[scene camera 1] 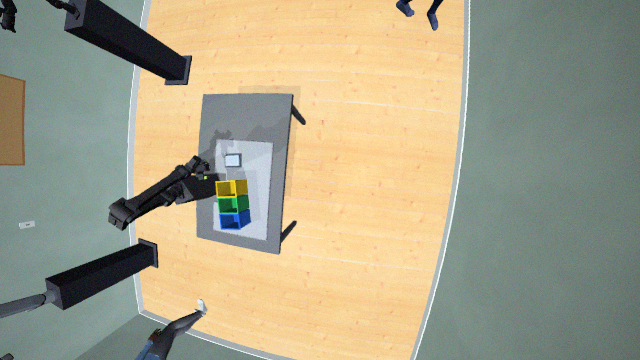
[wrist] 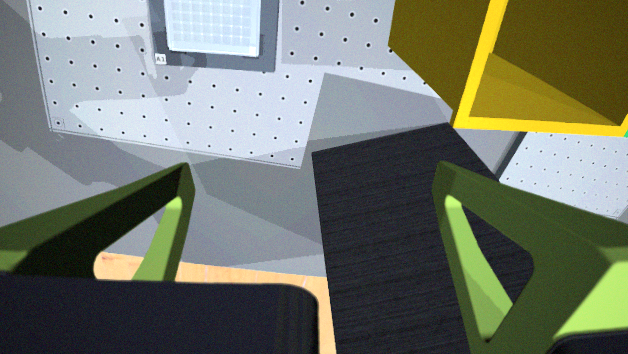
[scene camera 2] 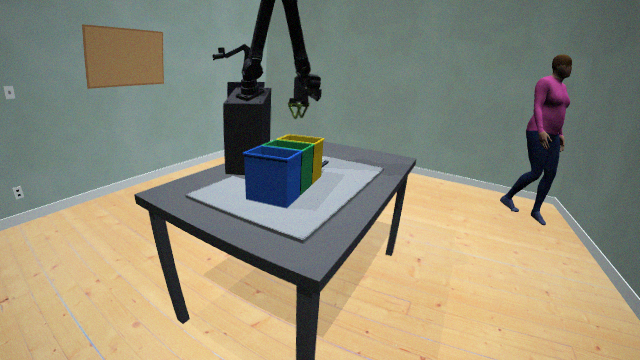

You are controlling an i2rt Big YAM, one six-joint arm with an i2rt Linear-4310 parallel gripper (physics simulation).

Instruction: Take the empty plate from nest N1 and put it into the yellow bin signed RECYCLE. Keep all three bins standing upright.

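Places are measured from the arm's base along level axes (x left, y back, z up), in millimetres.
Where they show: gripper, fingertip midpoint: (wrist: 313, 175) (scene camera 2: 298, 118); arm's base, origin of the base link: (scene camera 1: 177, 190) (scene camera 2: 250, 94).
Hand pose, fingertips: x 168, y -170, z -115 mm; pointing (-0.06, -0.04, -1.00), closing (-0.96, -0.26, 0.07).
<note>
Each offset is from my fingertips to the top centre of the thing. "*": to the spot under its first point. Level surfaces: height alone.
A pale, clear-looking plate with a grid of wells @[* dx +87, dy -40, dz -222 mm] (scene camera 1: 232, 160) (wrist: 215, 25) sits in a dark grey nest (scene camera 1: 240, 165) (wrist: 225, 63); a small tag reading A1 is at the nest's corner, and the name N1 cannot be read. The yellow bin @[dx -136, dy -109, dz -67 mm] (scene camera 1: 226, 189) (scene camera 2: 318, 160) (wrist: 480, 65) stands upright beside the green bin; its RECYCLE sign does not show. My gripper (scene camera 1: 205, 170) (scene camera 2: 298, 117) (wrist: 313, 175) is open and empty. It hangs high over the table's robot-side edge, apart from the plate and the bins. In the wrist view the plate is above the fingertips.
The green bin @[dx -264, dy -134, dz -67 mm] (scene camera 1: 228, 204) (scene camera 2: 306, 169) and blue bin @[dx -391, dy -160, dz -67 mm] (scene camera 1: 230, 220) (scene camera 2: 272, 179) stand upright in a row with the yellow one on the pale perforated board @[dz -247 mm] (scene camera 1: 257, 200) (scene camera 2: 300, 231) (wrist: 200, 120). The black pedestal (scene camera 2: 246, 135) (wrist: 385, 240) stands at the table's edge. People stand away from the table.
</note>
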